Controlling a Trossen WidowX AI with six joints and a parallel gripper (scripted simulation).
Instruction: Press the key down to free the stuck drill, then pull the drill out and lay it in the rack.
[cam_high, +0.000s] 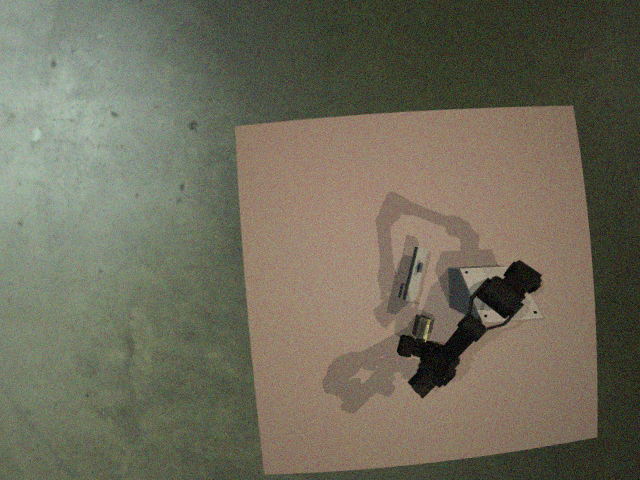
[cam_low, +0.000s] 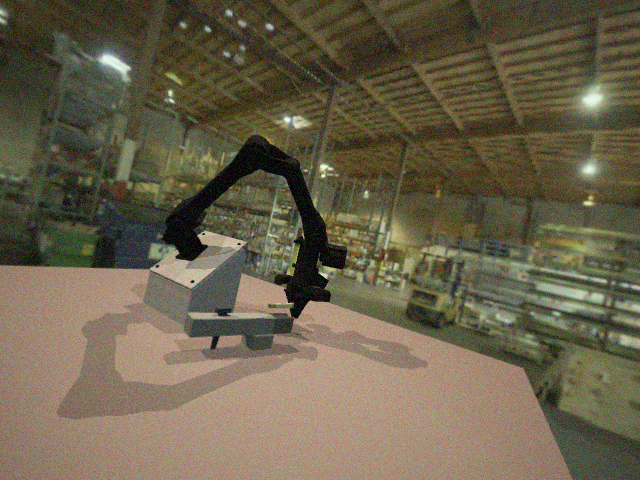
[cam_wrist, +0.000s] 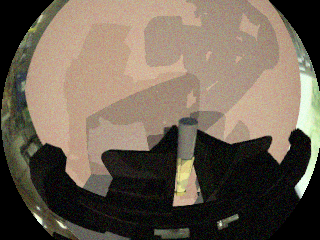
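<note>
The drill lies 40 mm to the right of my gripper tip, 30 mm above it and 20 mm behind it. Also, from my gripper tip: dark key: 260 mm to the right, 30 mm behind, 20 mm above; then grey rack: 50 mm to the right, 20 mm below, 20 mm behind.
</note>
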